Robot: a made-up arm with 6 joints.
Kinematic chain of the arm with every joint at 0, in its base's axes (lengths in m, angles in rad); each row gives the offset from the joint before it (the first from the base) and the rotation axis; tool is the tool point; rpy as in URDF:
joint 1: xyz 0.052 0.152 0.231 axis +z
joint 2: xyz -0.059 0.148 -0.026 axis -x
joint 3: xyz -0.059 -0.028 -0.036 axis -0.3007 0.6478 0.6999
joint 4: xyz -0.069 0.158 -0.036 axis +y
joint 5: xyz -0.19 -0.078 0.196 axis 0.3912 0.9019 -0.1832
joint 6: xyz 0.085 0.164 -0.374 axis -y
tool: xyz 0.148 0.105 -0.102 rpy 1.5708 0 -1.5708
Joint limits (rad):
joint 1: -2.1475..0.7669
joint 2: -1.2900..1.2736
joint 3: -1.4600..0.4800
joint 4: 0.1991..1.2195
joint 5: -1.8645..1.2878
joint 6: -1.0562..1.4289
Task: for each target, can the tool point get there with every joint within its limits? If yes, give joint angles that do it. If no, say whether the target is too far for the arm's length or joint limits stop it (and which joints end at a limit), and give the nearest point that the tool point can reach.
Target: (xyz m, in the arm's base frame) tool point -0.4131 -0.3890 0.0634
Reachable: no: joint limits stop it (at a limit: joint 1, joint 2, joint 3, joint 6) | nearest point -0.4022 -0.3091 -0.0006 | short by 0.103 m
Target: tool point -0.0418 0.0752 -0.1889
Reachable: yes | joints -0.0802 1.0268 -0.0933 0.9951 -0.9469 -0.6345
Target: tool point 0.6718 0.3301 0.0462
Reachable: yes | joints -1.6747 -0.5950 -0.1044 0.6599 -0.3571 -0.6123
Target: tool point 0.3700 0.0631 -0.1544
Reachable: yes | joints -1.8390 0.9524 -0.8528 0.6136 0.4411 1.0412
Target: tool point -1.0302 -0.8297 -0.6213
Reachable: no: too far | nearest point -0.6305 -0.2085 -0.2056 | short by 0.848 m
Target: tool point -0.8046 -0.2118 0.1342
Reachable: no: joint limits stop it (at a limit: joint 1, joint 3, joint 4, joint 6) | nearest point -0.7973 -0.1078 0.1074 | short by 0.108 m
